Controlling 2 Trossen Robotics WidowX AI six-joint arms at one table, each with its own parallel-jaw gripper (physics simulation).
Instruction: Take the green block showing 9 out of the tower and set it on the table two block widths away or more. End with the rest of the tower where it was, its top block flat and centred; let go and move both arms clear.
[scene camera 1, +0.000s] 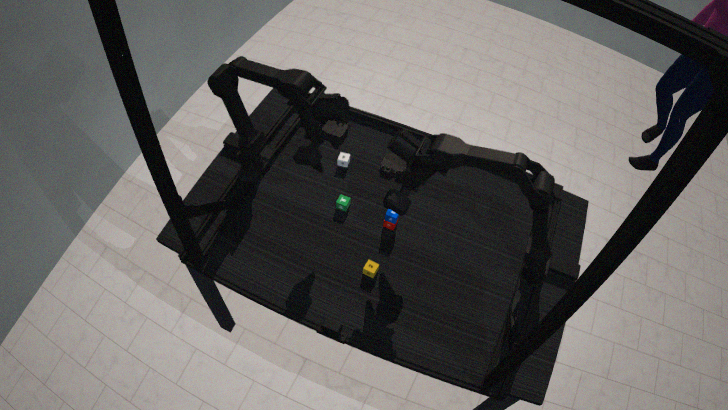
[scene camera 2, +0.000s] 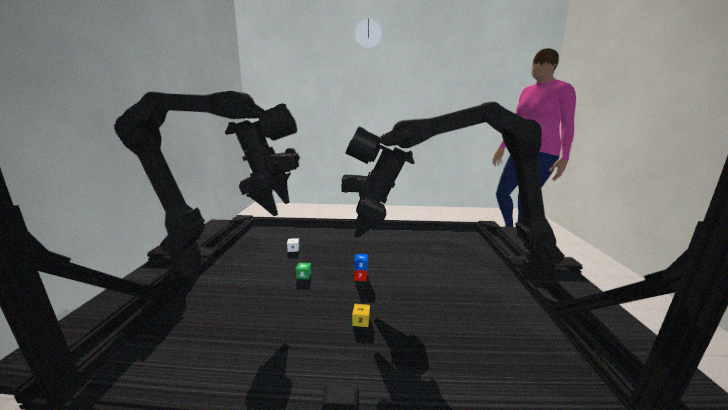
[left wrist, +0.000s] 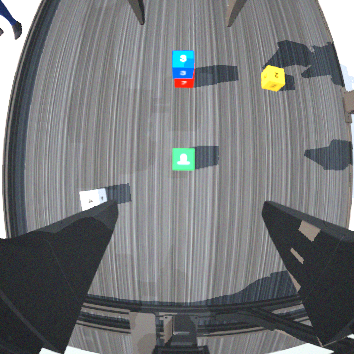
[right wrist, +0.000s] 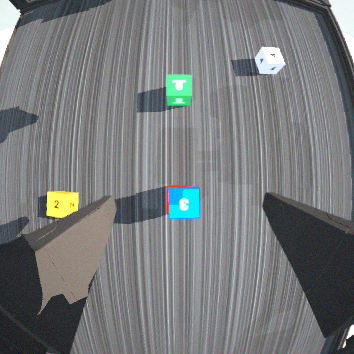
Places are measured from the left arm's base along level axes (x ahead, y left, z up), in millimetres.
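Pixels of known places: left gripper, fingertip midpoint: (scene camera 1: 329, 160) (scene camera 2: 282, 209) (left wrist: 191, 208); right gripper, fingertip midpoint: (scene camera 2: 357, 229) (left wrist: 185, 22) (right wrist: 191, 201); left arm's base at its link origin: (scene camera 1: 252, 167) (scene camera 2: 186, 265) (left wrist: 180, 325); right arm's base at its link origin: (scene camera 1: 532, 276) (scene camera 2: 536, 275).
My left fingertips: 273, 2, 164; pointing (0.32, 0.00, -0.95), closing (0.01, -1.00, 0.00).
Observation:
Ahead of a thing's pixels: the offset from my left fingertips to its top centre, as dx, dy, dz.
The green block @(+43, +1, -154) (scene camera 1: 342, 202) (scene camera 2: 303, 270) (left wrist: 183, 159) (right wrist: 179, 90) stands alone on the table, several block widths from the tower. The blue block @(+193, +4, -126) (scene camera 1: 391, 215) (scene camera 2: 360, 262) (left wrist: 183, 64) (right wrist: 184, 202), showing 3, lies flat on the red block @(+192, +1, -154) (scene camera 1: 389, 225) (scene camera 2: 360, 275) (left wrist: 184, 83), showing 7; their edges look nearly aligned, with a slight offset. My right gripper (scene camera 1: 396, 202) (scene camera 2: 359, 234) (left wrist: 185, 22) (right wrist: 191, 201) is open and empty above the tower, apart from it. My left gripper (scene camera 1: 309, 160) (scene camera 2: 281, 207) (left wrist: 191, 208) is open and empty, raised at the back left.
A yellow block @(+202, -164, -154) (scene camera 1: 370, 268) (scene camera 2: 361, 315) (left wrist: 273, 78) (right wrist: 62, 204) stands nearer the front than the tower in scene camera 2. A white block @(-25, +150, -154) (scene camera 1: 343, 159) (scene camera 2: 292, 244) (left wrist: 93, 199) (right wrist: 270, 60) stands behind the green one. Dark frame posts rise at the table's sides.

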